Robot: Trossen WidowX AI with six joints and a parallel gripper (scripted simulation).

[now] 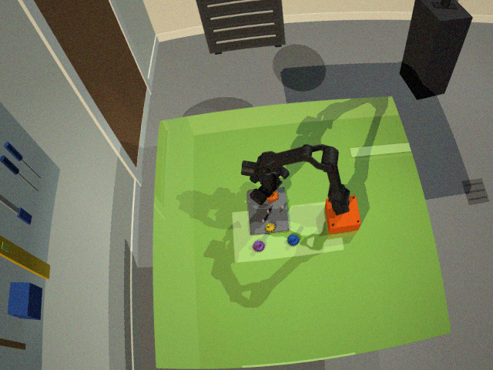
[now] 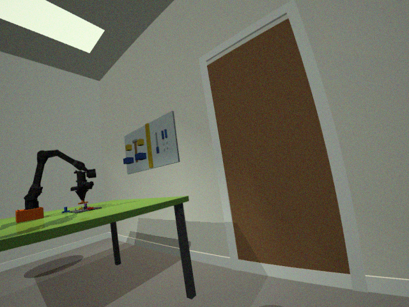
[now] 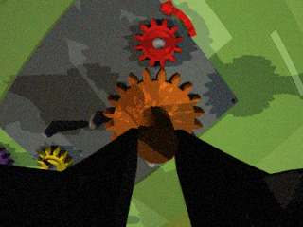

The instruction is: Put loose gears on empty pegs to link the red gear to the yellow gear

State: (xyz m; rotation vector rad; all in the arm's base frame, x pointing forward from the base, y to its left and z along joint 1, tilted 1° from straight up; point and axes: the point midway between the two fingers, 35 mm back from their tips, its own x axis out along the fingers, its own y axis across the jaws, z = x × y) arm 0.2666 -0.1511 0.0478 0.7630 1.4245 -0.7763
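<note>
Now: the red gear 20 mm ahead of my gripper tip, 40 mm to the right of it and 70 mm below it. The rest, counted from my gripper tip: orange gear 10 mm below; then red arrow 20 mm ahead, 70 mm to the right, 70 mm below; then board 30 mm ahead, 40 mm to the left, 80 mm below.
</note>
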